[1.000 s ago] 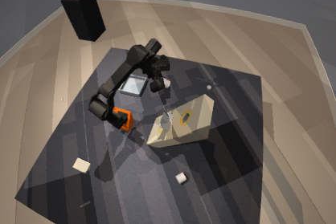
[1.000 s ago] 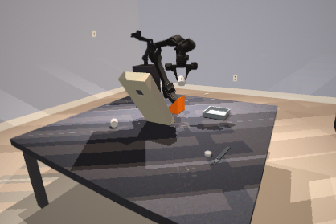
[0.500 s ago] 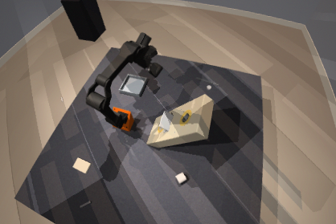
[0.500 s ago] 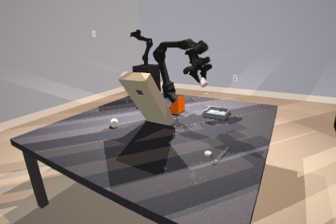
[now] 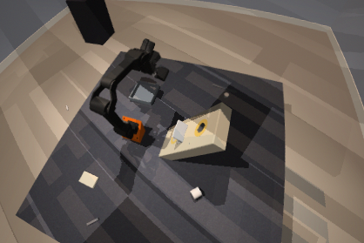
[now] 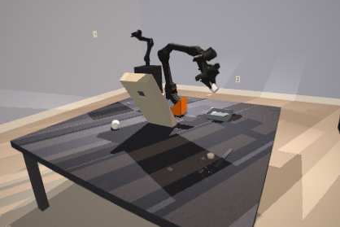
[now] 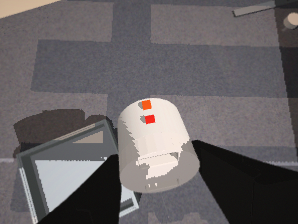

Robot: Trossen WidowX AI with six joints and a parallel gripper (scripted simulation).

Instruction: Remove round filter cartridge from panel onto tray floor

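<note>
The grey-blue tray is 12 cm behind my gripper tip and 21 cm below it. The rest, counted from my gripper tip: pale flat block (18 cm behind, 61 cm to the right, 22 cm below); round filter cartridge (right at my gripper tip); tan service panel (28 cm ahead, 27 cm to the right, 4 cm below).
</note>
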